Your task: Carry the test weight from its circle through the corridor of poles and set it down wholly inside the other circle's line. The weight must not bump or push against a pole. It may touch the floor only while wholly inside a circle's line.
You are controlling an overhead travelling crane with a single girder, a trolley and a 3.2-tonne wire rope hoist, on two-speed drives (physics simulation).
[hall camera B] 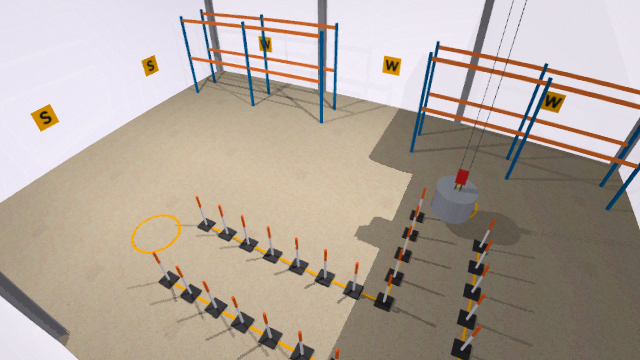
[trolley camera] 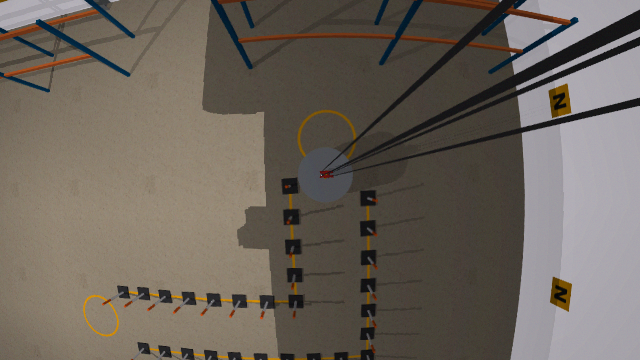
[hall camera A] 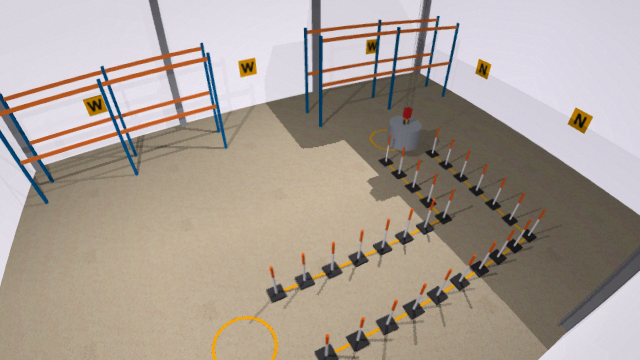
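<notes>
The grey cylindrical test weight (hall camera A: 404, 136) (hall camera B: 454, 202) (trolley camera: 315, 187) hangs upright from the hook, my gripper (hall camera A: 406, 121) (hall camera B: 458, 186) (trolley camera: 326, 174), under the red block. Its shadow lies apart from it, so it is off the floor. In the trolley camera it covers the near part of one yellow circle (hall camera A: 370, 138) (hall camera B: 475, 211) (trolley camera: 326, 111), at the corridor's mouth. The first left-row pole (hall camera A: 388, 150) (hall camera B: 421, 202) (trolley camera: 290, 186) stands close beside it; a narrow gap shows in the trolley camera. The other circle (hall camera A: 213, 345) (hall camera B: 132, 237) (trolley camera: 84, 312) lies at the corridor's far end.
Two rows of poles on black bases form an L-shaped corridor; the right row starts at a pole (hall camera A: 435, 141) (hall camera B: 487, 233) (trolley camera: 368, 198) a little further along. A blue and orange rack (hall camera A: 320, 80) (hall camera B: 530, 125) (trolley camera: 320, 36) stands behind the nearer circle, another rack (hall camera A: 216, 105) (hall camera B: 321, 75) along the same wall.
</notes>
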